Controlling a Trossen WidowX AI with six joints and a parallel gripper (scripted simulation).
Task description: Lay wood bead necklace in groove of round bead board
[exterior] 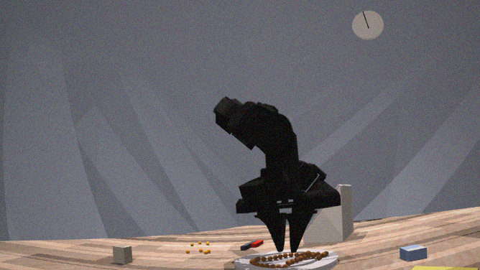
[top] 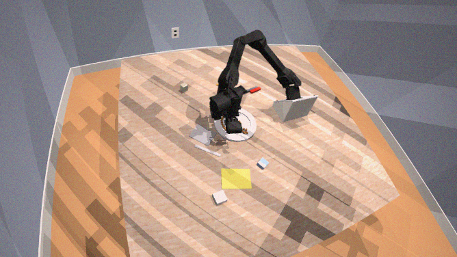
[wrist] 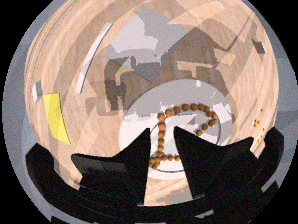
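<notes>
My gripper tip is now 11 cm short of the grey sheet, 1 cm to the left of it and 4 cm above it. Round my gripper tip: yellow sheet (4 cm ahead, 24 cm to the left, 4 cm below); then blue block (9 cm behind, 21 cm to the left, 3 cm below); then stick (11 cm ahead, 8 cm to the left, 4 cm below).
</notes>
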